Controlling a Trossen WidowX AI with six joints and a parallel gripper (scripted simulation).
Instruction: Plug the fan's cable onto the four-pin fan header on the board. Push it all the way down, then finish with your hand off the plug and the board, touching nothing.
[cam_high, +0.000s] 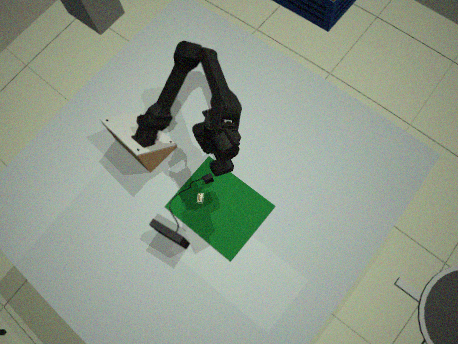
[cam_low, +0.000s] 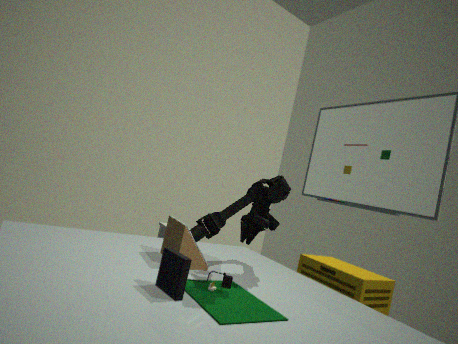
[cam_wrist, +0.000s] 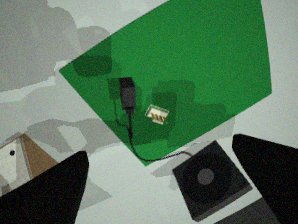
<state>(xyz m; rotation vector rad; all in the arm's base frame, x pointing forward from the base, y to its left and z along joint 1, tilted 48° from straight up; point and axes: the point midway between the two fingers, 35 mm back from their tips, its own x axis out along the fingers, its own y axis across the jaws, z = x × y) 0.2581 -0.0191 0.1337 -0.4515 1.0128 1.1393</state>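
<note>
Now: the dark fan plug 2 cm behind my gripper tip, 2 cm to the right of it and 15 cm below it. From my gripper tip the other things lie so: cream four-pin header: 9 cm to the right, 17 cm below; then green board: 7 cm ahead, 7 cm to the right, 18 cm below; then dark flat fan: 2 cm ahead, 24 cm to the right, 11 cm below.
</note>
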